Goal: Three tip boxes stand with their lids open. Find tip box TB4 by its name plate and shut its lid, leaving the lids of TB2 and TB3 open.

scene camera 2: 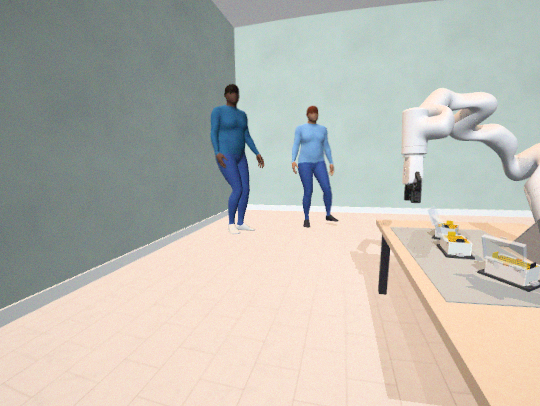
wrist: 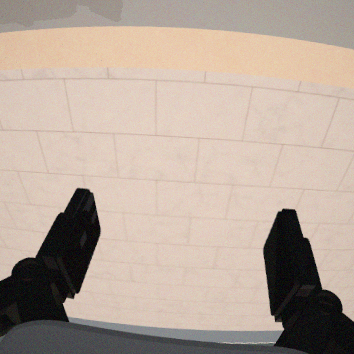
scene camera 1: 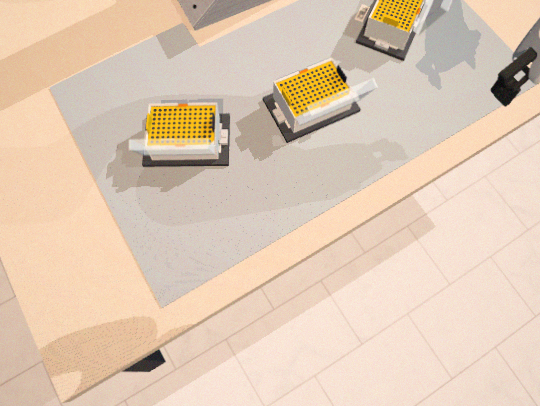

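Three white tip boxes with yellow racks stand on dark bases, lids open. In scene camera 1 they are the left box (scene camera 1: 182,122), the middle box (scene camera 1: 314,89) and the upper right box (scene camera 1: 397,15). In scene camera 2 they are the nearest box (scene camera 2: 510,269), the middle box (scene camera 2: 456,246) and the farthest box (scene camera 2: 446,230). Their clear lids stand up. The name plates are too small to read, so I cannot tell which box is TB4. My gripper (scene camera 1: 507,89) (scene camera 2: 413,195) (wrist: 182,219) is open and empty, pointing down high above the far end of the table, apart from the boxes.
The boxes stand on a grey mat (scene camera 1: 210,200) (scene camera 2: 425,250) on a wooden table (scene camera 1: 30,190) (scene camera 2: 500,350). A grey metal block (scene camera 1: 215,10) is at the top of scene camera 1. Two people (scene camera 2: 232,132) (scene camera 2: 312,142) stand on the floor away from the table. The wrist view shows the table edge (wrist: 175,47) and floor tiles.
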